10 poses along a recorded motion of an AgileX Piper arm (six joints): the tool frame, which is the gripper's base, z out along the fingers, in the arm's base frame.
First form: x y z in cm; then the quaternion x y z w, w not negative.
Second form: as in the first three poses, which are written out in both.
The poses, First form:
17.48 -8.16 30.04 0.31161 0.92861 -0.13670 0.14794
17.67 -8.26 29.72 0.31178 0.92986 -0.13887 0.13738
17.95 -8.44 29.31 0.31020 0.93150 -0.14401 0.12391
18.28 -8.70 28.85 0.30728 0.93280 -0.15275 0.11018
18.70 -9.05 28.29 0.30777 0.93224 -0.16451 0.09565
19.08 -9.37 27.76 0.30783 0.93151 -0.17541 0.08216
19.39 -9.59 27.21 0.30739 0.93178 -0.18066 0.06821
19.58 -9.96 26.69 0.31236 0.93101 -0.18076 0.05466
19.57 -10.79 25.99 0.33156 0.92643 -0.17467 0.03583
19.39 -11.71 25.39 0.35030 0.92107 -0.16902 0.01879
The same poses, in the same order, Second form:
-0.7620 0.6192 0.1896 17.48; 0.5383 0.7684 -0.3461 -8.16; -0.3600 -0.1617 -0.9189 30.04; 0 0 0 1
-0.7678 0.6180 0.1689 17.67; 0.5417 0.7670 -0.3439 -8.26; -0.3421 -0.1726 -0.9237 29.72; 0 0 0 1
-0.7768 0.6136 0.1415 17.95; 0.5422 0.7661 -0.3452 -8.44; -0.3202 -0.1914 -0.9278 29.31; 0 0 0 1
-0.7869 0.6069 0.1117 18.28; 0.5396 0.7645 -0.3527 -8.70; -0.2994 -0.2173 -0.9291 28.85; 0 0 0 1
-0.7923 0.6053 0.0771 18.70; 0.5424 0.7564 -0.3656 -9.05; -0.2796 -0.2478 -0.9276 28.29; 0 0 0 1
-0.7970 0.6023 0.0451 19.08; 0.5447 0.7489 -0.3774 -9.37; -0.2611 -0.2762 -0.9250 27.76; 0 0 0 1
-0.8017 0.5975 0.0160 19.39; 0.5482 0.7457 -0.3786 -9.59; -0.2382 -0.2947 -0.9254 27.21; 0 0 0 1
-0.7989 0.6014 -0.0111 19.58; 0.5619 0.7395 -0.3707 -9.96; -0.2147 -0.3024 -0.9287 26.69; 0 0 0 1
-0.7776 0.6269 -0.0494 19.57; 0.6018 0.7191 -0.3474 -10.79; -0.1822 -0.2999 -0.9364 25.99; 0 0 0 1
-0.7539 0.6517 -0.0838 19.39; 0.6389 0.6974 -0.3245 -11.71; -0.1530 -0.2982 -0.9422 25.39; 0 0 0 1

